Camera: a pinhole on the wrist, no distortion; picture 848 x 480 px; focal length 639.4 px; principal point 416.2 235.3 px. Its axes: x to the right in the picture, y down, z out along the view. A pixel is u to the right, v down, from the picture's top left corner.
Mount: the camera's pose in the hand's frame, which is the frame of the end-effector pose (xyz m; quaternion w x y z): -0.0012 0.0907 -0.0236 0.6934 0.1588 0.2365 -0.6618
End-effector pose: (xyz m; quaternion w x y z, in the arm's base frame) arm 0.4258 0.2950 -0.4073 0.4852 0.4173 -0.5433 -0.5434
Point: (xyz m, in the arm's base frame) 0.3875 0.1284 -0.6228
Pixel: outside the picture
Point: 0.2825 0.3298 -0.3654
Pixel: 253 147
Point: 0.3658 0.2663 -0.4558
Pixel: 785 319
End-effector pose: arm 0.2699 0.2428 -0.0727 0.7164 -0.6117 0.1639 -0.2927
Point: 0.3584 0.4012 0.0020
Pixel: 403 110
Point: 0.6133 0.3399 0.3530
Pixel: 582 446
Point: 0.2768 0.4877 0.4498
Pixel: 768 64
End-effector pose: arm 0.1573 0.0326 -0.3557 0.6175 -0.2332 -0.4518 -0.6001
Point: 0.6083 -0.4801 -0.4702
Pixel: behind the camera
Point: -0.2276 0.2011 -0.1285
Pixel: 547 341
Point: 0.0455 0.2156 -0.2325
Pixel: 352 207
